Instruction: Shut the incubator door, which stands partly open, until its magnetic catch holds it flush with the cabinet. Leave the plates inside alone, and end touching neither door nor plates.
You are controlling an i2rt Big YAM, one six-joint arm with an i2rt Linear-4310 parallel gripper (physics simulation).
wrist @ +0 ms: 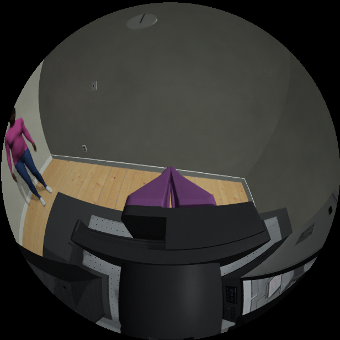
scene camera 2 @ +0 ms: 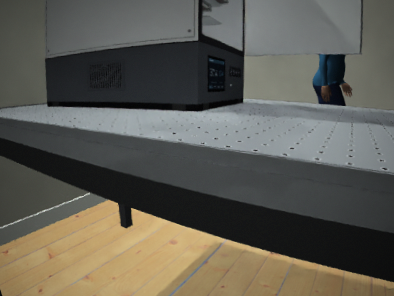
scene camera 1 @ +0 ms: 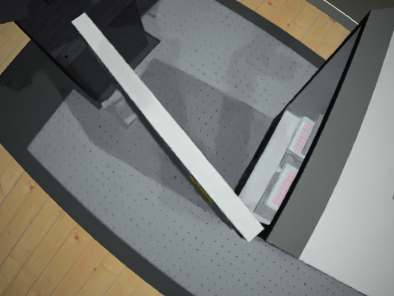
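Note:
The incubator door stands wide of the cabinet, its hinge end at the cabinet's near corner in scene camera 1. A pale handle is on the door's outer face. Two plates with pink wells, one farther in and one nearer the hinge, lie inside the open cabinet. My gripper shows in the wrist view with its purple fingers shut together and empty, pointing toward the far wall, apart from door and plates. It does not show in either scene view.
A perforated table top carries the incubator. A dark block stands at the upper left in scene camera 1, close to the door's free end. In the wrist view, the incubator's control panel is at the lower right. A person stands beyond the table.

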